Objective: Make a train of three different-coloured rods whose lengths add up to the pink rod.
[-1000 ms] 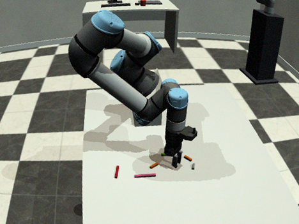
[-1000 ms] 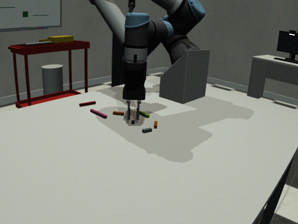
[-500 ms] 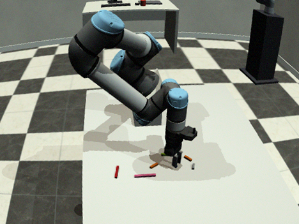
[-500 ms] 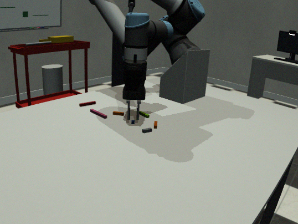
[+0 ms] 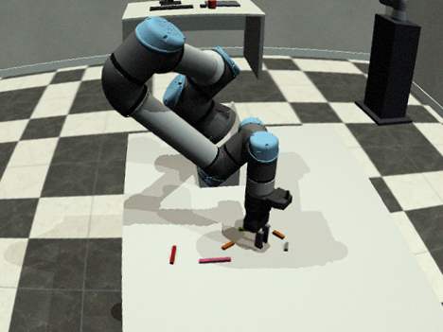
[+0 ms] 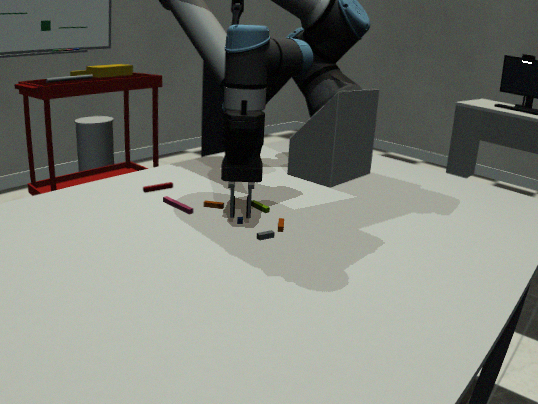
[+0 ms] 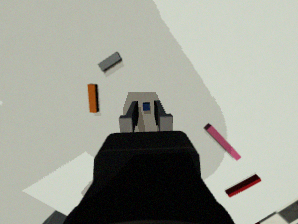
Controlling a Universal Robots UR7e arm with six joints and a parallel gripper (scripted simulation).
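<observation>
My gripper is now 3 cm above the blue rod. The rest, counted from my hand: grey rod: 2 cm ahead, 7 cm to the left, 3 cm below; pink rod: 2 cm ahead, 14 cm to the right, 3 cm below; lime rod: 8 cm behind, 2 cm to the right, 3 cm below.
</observation>
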